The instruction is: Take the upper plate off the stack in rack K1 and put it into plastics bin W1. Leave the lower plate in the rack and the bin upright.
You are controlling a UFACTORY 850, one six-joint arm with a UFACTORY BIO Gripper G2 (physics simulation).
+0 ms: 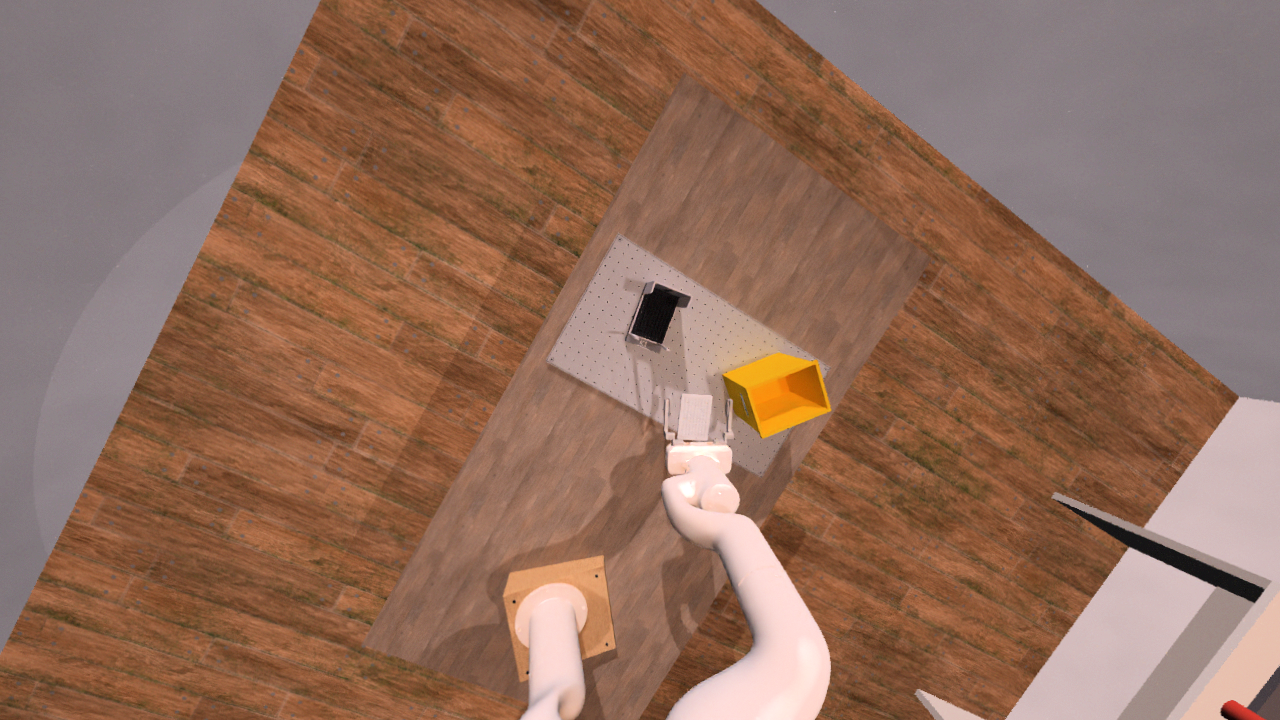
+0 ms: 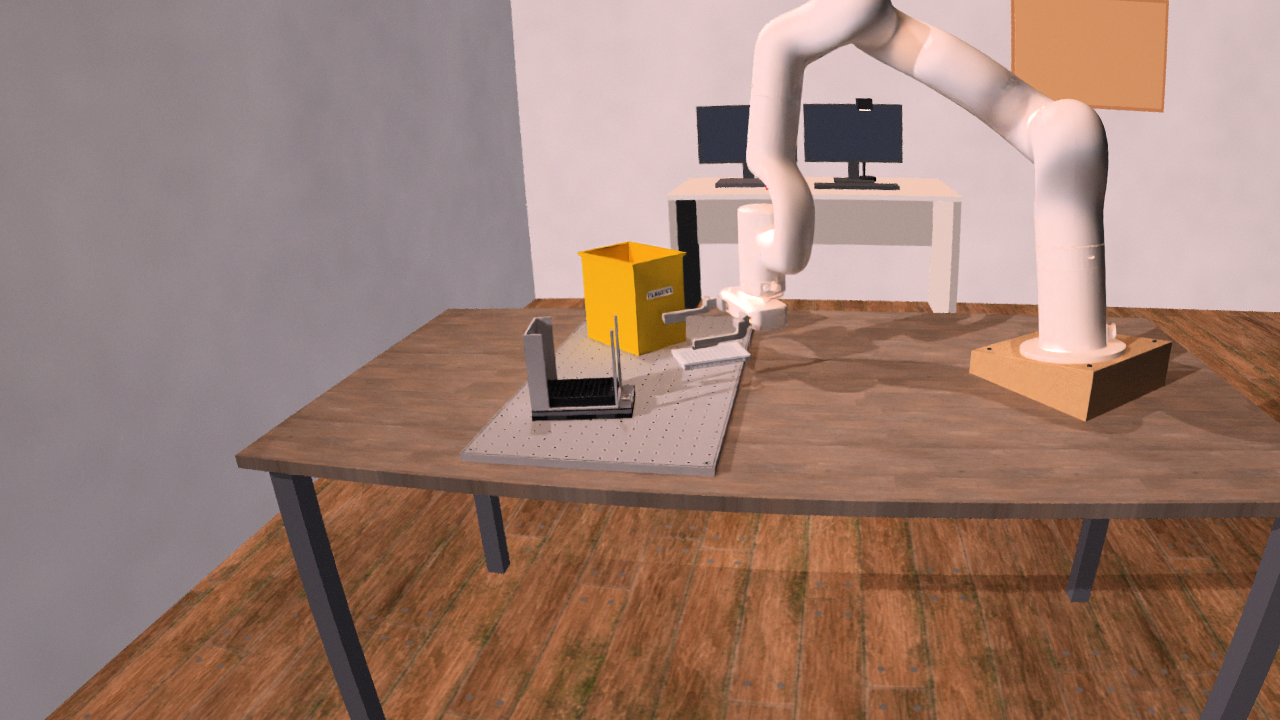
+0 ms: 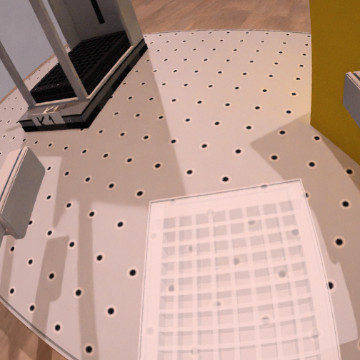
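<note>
A clear white gridded plate (image 1: pixel 695 419) (image 2: pixel 709 356) (image 3: pixel 235 265) lies flat on the perforated board, outside the rack. Rack K1 (image 1: pixel 683 296) (image 2: pixel 539 367) (image 3: pixel 117 21) stands upright with a black gridded plate (image 1: pixel 656 313) (image 2: pixel 581 392) (image 3: pixel 85 65) low inside it. The yellow plastics bin W1 (image 1: pixel 769 368) (image 2: pixel 617 304) (image 3: pixel 330 75) stands upright beside the white plate. My gripper (image 1: pixel 698 404) (image 2: pixel 680 331) (image 3: pixel 187 145) is open and empty, low above the board. From above, its fingers appear on either side of the white plate. The right finger is close to the bin; whether they touch is unclear.
The perforated board (image 1: pixel 590 331) (image 2: pixel 581 445) (image 3: pixel 215 90) lies on the wooden table (image 1: pixel 760 179) (image 2: pixel 358 385). The rack has two thin upright posts on its label side and a tall panel opposite. The arm's base stands on a wooden block (image 1: pixel 597 644) (image 2: pixel 1038 376).
</note>
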